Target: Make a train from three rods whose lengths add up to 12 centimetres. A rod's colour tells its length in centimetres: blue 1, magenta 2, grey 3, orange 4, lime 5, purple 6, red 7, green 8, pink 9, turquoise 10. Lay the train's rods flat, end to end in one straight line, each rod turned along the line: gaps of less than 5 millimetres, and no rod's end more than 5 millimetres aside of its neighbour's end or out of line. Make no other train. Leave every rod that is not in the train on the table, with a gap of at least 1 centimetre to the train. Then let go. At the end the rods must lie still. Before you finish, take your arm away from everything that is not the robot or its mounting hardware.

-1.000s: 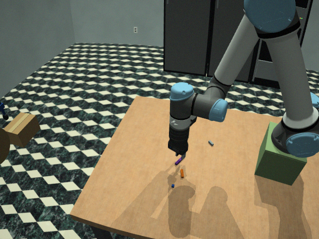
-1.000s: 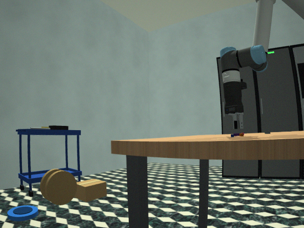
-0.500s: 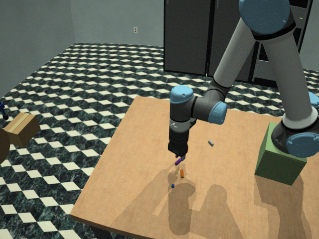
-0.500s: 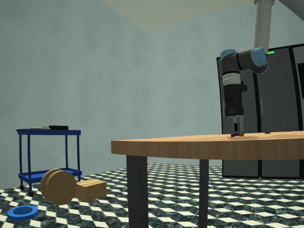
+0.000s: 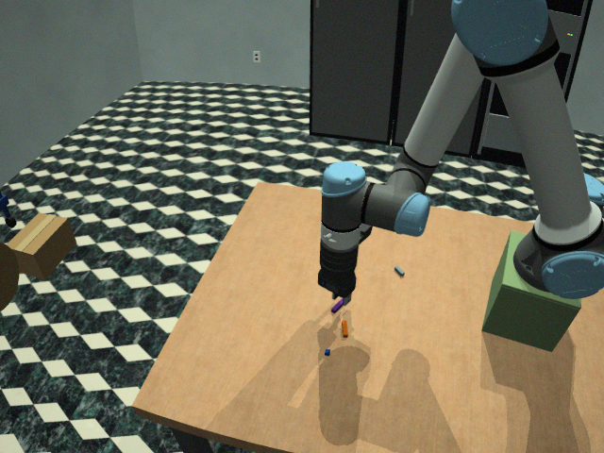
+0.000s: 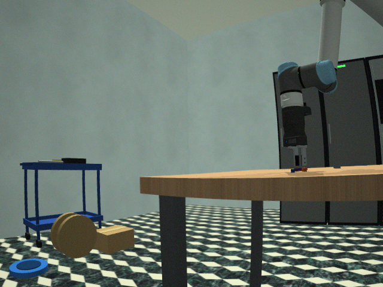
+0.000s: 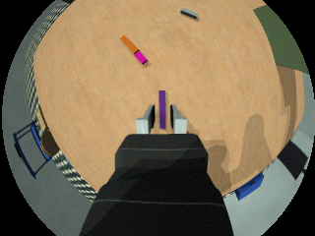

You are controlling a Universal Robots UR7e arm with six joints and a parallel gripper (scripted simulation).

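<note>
My hand is 3 cm above the purple rod. Round my hand: magenta rod: 9 cm to the right, 3 cm below; small blue rod: 14 cm to the left, 3 cm below, 2 cm behind; grey rod: 15 cm to the right, 10 cm behind, 3 cm below.
</note>
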